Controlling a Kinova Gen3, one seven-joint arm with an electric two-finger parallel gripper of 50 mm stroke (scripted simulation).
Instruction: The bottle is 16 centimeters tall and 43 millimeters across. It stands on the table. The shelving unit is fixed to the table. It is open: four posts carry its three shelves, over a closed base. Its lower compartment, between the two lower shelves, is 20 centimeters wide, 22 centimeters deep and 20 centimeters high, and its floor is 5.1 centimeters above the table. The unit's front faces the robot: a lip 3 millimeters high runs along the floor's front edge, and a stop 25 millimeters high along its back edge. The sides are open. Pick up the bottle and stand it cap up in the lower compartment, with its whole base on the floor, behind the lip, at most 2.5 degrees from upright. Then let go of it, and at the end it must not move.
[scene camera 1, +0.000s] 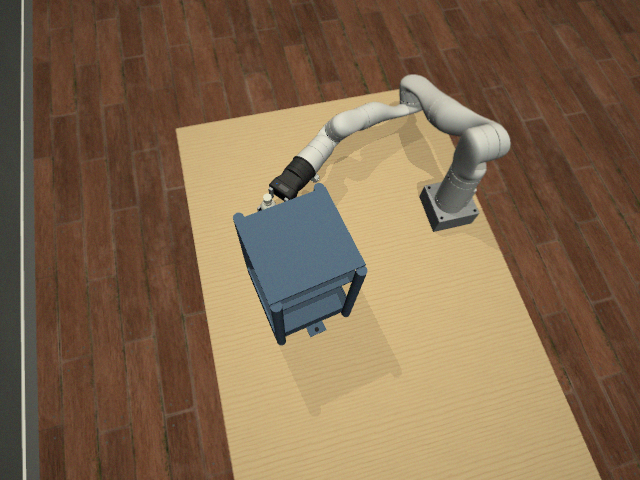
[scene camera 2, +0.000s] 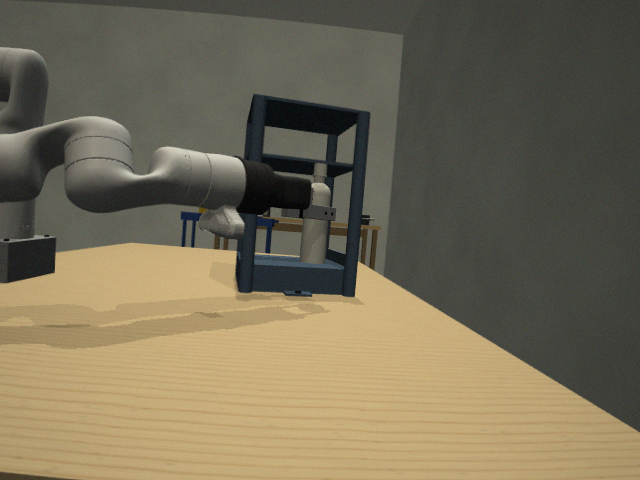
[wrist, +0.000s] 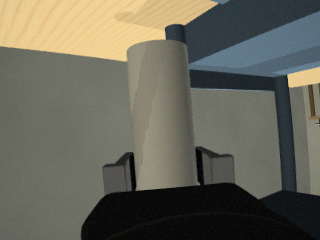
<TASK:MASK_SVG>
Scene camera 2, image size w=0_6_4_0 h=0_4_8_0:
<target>my gripper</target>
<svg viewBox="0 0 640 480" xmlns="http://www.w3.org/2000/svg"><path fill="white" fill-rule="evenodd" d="M244 159L249 171L249 190L243 206L237 213L261 215L270 207L282 208L281 217L335 221L336 208L312 205L314 188L311 188L310 180L282 176L274 173L267 164Z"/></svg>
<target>pale bottle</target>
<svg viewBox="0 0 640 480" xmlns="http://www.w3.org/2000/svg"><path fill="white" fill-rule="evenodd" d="M303 218L299 261L325 264L329 221ZM314 163L312 175L314 183L311 184L311 187L314 188L312 204L330 207L331 191L325 184L328 165Z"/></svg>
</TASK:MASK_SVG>
